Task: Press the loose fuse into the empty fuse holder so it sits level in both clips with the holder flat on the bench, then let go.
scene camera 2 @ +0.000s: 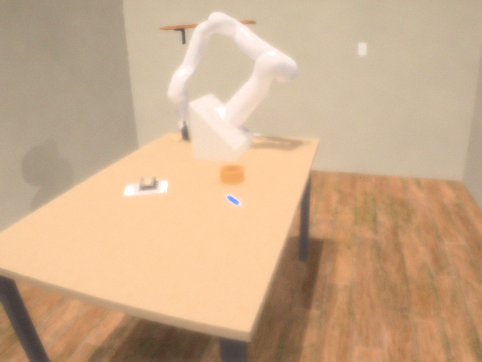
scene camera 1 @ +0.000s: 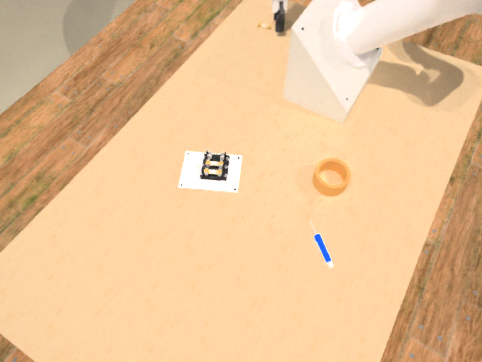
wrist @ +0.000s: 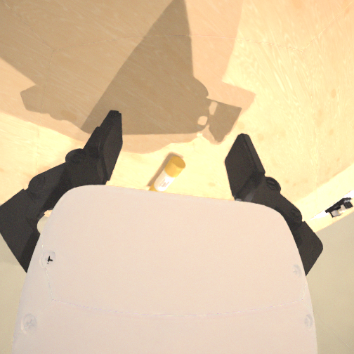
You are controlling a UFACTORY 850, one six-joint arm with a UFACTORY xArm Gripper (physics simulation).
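Note:
The loose fuse (scene camera 1: 264, 25) (scene camera 2: 176, 140) (wrist: 169, 173), with yellow caps and a pale middle, lies on the bench near the robot base. My gripper (scene camera 1: 280, 31) (scene camera 2: 185, 139) (wrist: 178, 136) is open and empty. In the wrist view its fingers stand wide on either side of the fuse; the fuse's lower end is hidden by the gripper housing. The black fuse holder (scene camera 1: 214, 178) (scene camera 2: 148, 187) (wrist: 341, 206) sits on a white plate (scene camera 1: 190, 177) (scene camera 2: 131, 190). Two fuses sit in its nearer positions in scene camera 1, and its far position is empty.
The white robot base (scene camera 1: 320, 75) (scene camera 2: 212, 137) stands beside the gripper. An orange ring-shaped bowl (scene camera 1: 331, 189) (scene camera 2: 232, 175) and a blue-handled screwdriver (scene camera 1: 322, 247) (scene camera 2: 233, 200) are on the bench, to the right of the plate in both scene views.

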